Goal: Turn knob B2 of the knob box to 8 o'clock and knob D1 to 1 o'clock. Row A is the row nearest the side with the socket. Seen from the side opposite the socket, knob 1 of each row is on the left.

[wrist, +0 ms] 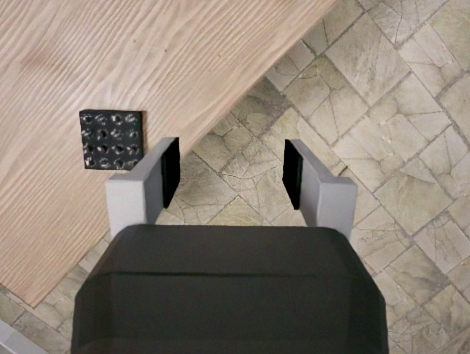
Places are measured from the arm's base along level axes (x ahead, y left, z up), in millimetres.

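Pixels of known places: gripper, fingertip midpoint: (231, 159).
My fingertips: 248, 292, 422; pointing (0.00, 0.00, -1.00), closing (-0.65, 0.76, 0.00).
Note:
Behind a point stands the place of what it marks, as x, y, z.
The knob box (111, 141) @(454, 186, -12) is a small black square block with rows of dark round knobs that have pale marks around them. It lies on the wooden table at the left of the wrist view, near the table's edge. The knobs are too small and blurred to read their settings, and I cannot make out the socket or tell which side it is on. My gripper (231, 159) @(248, 292, 422) is open and empty. It hangs high above the table edge and the floor, to the right of the box in the view; its left finger is close to the box's lower right corner in the picture.
The wooden table (150, 60) @(302, 150, -35) fills the upper left, and its edge runs diagonally from the top right to a corner at the lower left. The stone-tiled floor (400, 150) lies beyond it. A light grey object (17, 342) shows in part at the bottom left corner.

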